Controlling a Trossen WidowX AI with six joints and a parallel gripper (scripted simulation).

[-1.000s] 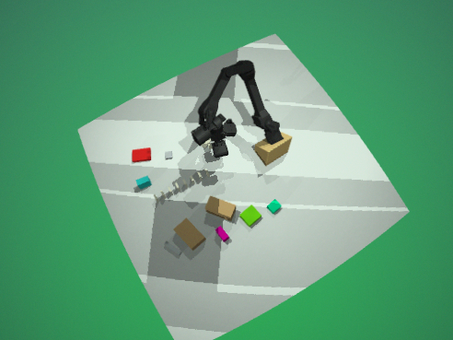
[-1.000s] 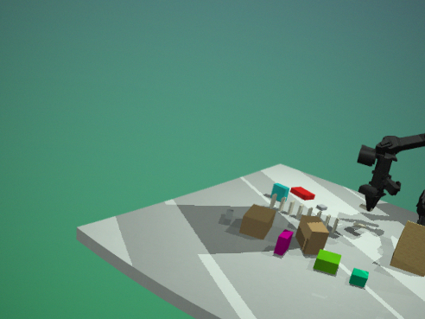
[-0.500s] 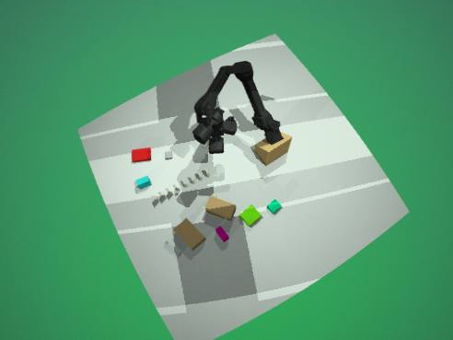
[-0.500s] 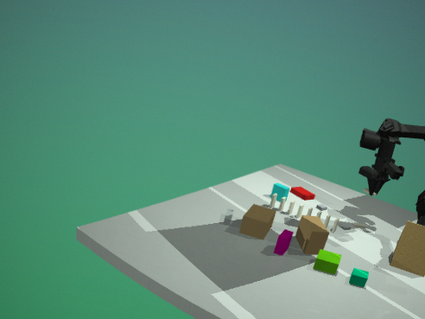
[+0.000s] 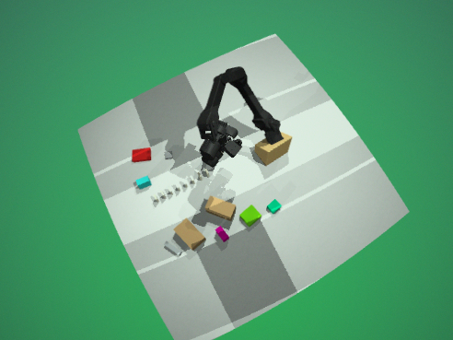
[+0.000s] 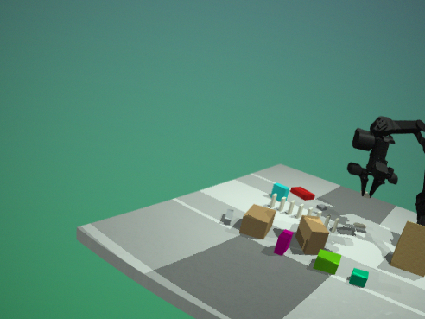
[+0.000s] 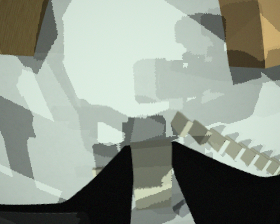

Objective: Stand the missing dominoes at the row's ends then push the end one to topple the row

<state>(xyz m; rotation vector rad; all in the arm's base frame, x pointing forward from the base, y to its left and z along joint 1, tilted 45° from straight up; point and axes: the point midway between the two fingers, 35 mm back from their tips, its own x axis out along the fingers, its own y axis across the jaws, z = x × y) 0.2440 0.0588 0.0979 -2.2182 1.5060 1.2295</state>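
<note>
Right now my gripper tip is 27 cm to the right of the green block, 15 cm above it and 1 cm past it. The rest, counted from my gripper tip: magenta block 29 cm to the left, 14 cm ahead, 13 cm below; then grey cube 21 cm ahead, 17 cm to the right, 16 cm below; then mint block 28 cm to the left, 15 cm below, 13 cm behind.
</note>
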